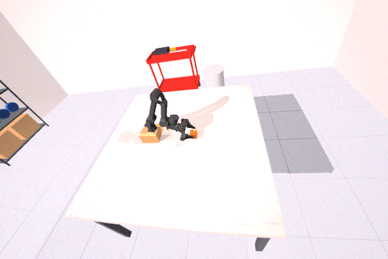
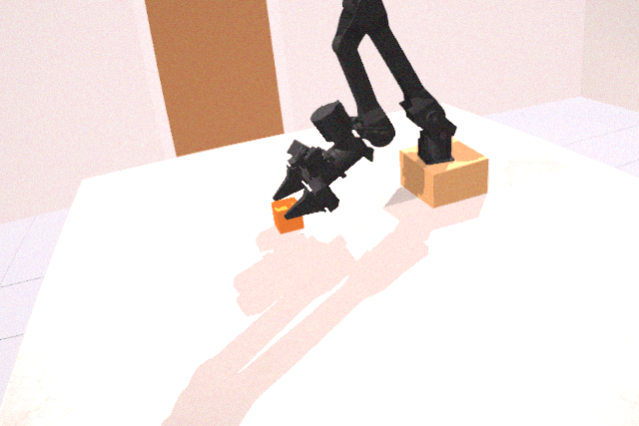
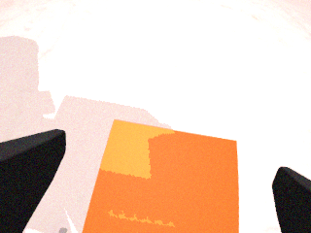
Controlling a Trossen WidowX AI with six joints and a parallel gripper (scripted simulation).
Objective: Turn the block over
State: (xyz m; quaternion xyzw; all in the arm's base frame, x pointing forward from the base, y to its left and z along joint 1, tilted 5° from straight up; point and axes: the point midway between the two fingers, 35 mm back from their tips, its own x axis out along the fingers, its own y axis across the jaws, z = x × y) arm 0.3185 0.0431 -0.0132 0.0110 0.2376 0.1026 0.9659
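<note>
The orange block is 30 mm behind my gripper tip and 20 mm below it.
</note>
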